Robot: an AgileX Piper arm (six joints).
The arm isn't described. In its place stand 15 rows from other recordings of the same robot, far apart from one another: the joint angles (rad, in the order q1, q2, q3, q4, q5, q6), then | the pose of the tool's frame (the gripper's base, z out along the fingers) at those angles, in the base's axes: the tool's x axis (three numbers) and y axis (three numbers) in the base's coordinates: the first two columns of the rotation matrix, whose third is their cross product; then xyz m.
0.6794 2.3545 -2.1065 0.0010 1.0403 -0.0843 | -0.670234, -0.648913, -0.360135, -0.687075, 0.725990, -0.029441, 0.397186, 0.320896, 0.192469
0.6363 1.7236 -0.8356 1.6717 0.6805 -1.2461 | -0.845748, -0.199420, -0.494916, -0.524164, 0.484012, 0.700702, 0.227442, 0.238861, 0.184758
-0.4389 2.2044 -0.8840 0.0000 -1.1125 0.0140 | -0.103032, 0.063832, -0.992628, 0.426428, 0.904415, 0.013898, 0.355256, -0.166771, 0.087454
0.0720 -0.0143 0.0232 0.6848 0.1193 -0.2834 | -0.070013, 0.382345, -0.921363, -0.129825, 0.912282, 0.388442, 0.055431, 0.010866, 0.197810
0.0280 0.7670 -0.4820 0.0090 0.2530 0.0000 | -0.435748, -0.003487, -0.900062, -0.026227, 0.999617, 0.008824, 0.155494, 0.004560, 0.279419
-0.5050 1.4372 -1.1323 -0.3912 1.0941 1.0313 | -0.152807, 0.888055, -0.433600, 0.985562, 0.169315, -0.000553, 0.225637, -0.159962, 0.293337
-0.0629 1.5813 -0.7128 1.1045 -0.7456 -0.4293 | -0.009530, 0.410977, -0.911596, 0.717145, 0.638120, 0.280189, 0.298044, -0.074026, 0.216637
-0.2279 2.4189 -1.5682 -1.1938 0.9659 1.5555 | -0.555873, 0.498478, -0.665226, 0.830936, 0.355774, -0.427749, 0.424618, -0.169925, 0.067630
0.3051 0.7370 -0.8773 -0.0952 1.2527 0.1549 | -0.840033, -0.134331, -0.525642, -0.150783, 0.988498, -0.011650, 0.101000, 0.023194, 0.341955
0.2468 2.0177 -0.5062 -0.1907 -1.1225 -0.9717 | 0.201302, -0.833272, -0.514913, -0.453032, 0.386872, -0.803176, 0.287733, 0.088520, 0.088858
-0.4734 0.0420 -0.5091 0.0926 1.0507 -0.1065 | -0.445292, 0.160518, -0.880880, 0.365380, 0.930736, -0.015100, 0.004166, 0.006070, 0.281063
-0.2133 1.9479 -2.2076 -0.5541 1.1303 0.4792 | -0.509356, 0.307795, -0.803628, 0.664554, 0.733993, -0.140084, 0.409639, -0.133041, 0.424630
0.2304 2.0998 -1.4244 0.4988 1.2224 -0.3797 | -0.913578, -0.392813, 0.105225, -0.302265, 0.829021, 0.470489, 0.361428, 0.126806, 0.146744
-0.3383 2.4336 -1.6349 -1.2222 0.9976 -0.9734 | -0.112065, -0.563890, 0.818211, -0.992372, 0.106077, -0.062813, 0.414078, -0.221858, 0.078228
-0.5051 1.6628 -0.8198 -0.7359 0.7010 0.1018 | -0.998296, 0.054943, -0.019641, 0.057524, 0.870371, -0.489025, 0.228353, -0.171286, 0.165320
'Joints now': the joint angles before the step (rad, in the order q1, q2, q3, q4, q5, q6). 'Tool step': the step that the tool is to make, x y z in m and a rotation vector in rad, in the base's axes. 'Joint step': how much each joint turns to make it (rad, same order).
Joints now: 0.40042 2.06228 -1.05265 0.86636 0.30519 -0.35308
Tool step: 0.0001 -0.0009 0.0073 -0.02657 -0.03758 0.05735
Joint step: 0.00011 -0.02134 0.00004 -0.05352 0.00110 -0.01645
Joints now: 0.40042 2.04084 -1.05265 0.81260 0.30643 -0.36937
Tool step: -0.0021 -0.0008 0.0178 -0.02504 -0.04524 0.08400
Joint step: 0.00000 -0.05195 -0.00008 -0.08387 0.03015 -0.00705
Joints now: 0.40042 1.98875 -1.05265 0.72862 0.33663 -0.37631
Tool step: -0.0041 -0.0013 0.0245 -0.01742 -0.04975 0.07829
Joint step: 0.00003 -0.07173 -0.00002 -0.07889 0.04304 -0.00247
